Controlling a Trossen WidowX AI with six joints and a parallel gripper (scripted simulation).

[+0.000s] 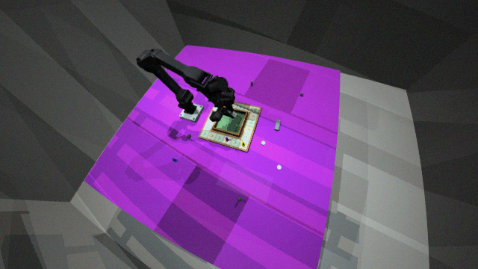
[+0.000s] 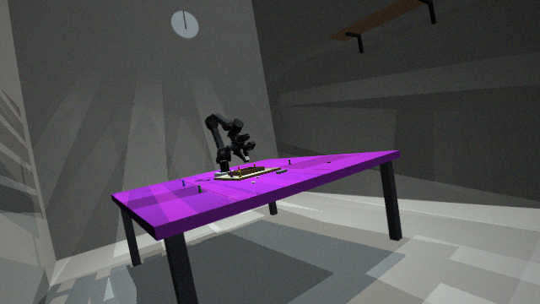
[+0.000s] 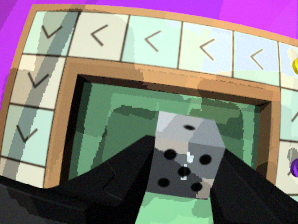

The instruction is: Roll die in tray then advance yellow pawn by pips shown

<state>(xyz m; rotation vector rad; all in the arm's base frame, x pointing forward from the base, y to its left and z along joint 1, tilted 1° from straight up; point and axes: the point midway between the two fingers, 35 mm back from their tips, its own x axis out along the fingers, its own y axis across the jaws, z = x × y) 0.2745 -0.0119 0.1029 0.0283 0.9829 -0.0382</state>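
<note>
The yellow pawn is 90 mm ahead of my gripper tip, 110 mm to the right of it and 60 mm below it. The rest, counted from my gripper tip: green tray (30 mm behind, 80 mm below); then purple pawn (110 mm to the right, 60 mm below); then white die (right at my gripper tip).
</note>
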